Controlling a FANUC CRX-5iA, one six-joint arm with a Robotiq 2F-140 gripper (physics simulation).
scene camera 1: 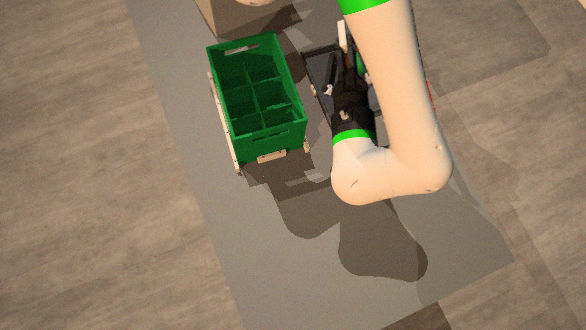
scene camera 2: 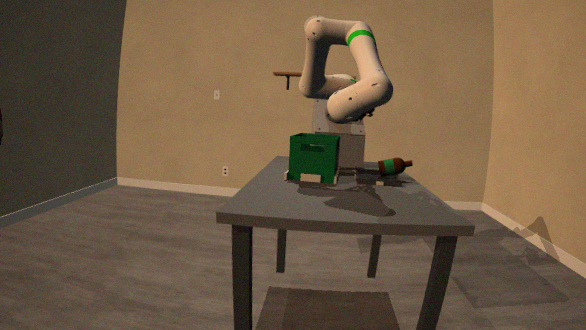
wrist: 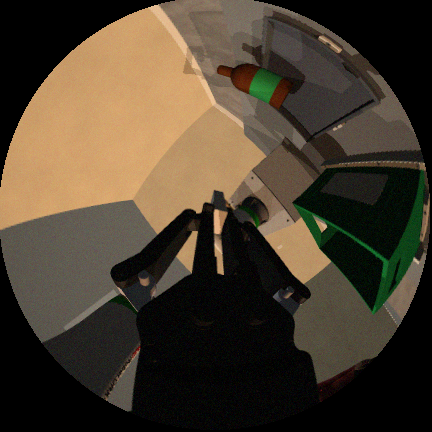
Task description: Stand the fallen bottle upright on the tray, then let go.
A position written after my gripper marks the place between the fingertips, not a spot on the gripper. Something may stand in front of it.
I see my gripper [scene camera 1: 343, 24] and a bottle [wrist: 257, 81].
My gripper also shows in the wrist view [wrist: 215, 199].
